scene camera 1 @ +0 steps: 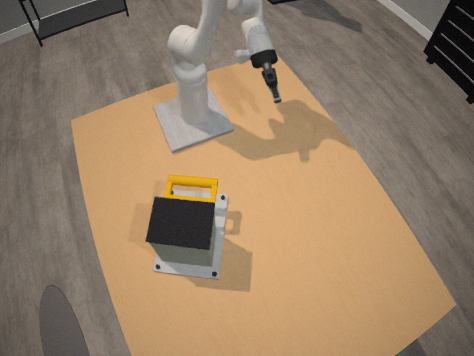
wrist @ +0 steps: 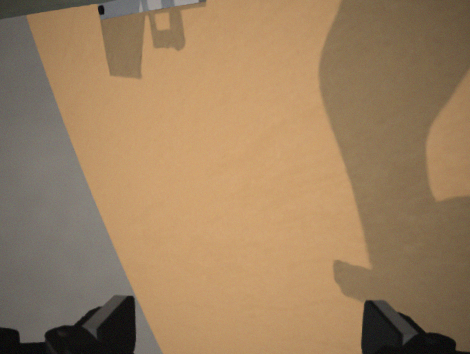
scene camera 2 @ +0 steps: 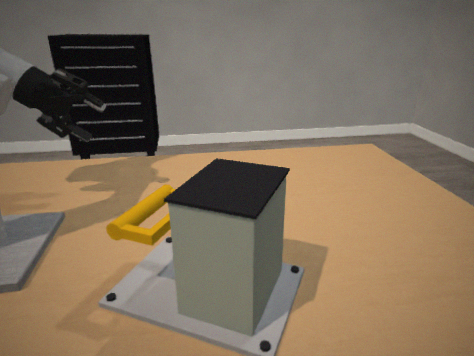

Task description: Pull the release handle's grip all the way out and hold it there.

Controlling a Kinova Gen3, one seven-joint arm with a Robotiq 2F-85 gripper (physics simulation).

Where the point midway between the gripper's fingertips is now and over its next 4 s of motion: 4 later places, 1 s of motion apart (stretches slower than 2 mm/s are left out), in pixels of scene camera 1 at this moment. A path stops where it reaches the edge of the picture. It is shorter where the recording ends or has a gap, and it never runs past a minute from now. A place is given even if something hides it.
The gripper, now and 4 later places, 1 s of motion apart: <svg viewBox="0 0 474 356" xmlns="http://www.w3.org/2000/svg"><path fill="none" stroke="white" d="M277 101L284 92L238 100L183 154L191 184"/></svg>
